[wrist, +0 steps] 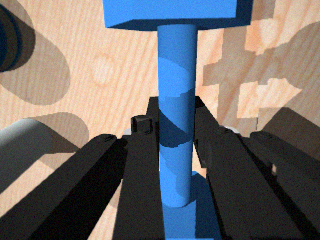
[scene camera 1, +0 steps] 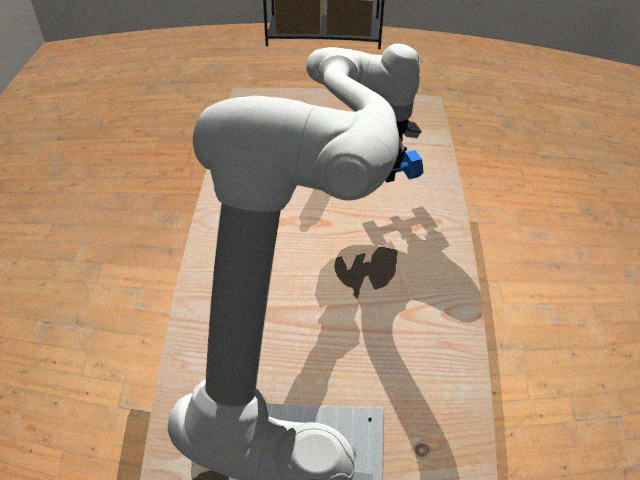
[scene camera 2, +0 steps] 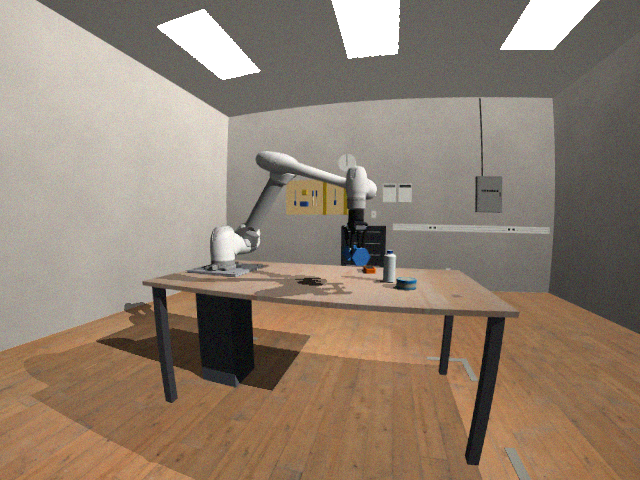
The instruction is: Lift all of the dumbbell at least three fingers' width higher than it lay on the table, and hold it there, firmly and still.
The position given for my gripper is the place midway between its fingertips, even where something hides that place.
I see my gripper (wrist: 174,111) and a blue dumbbell (wrist: 186,200).
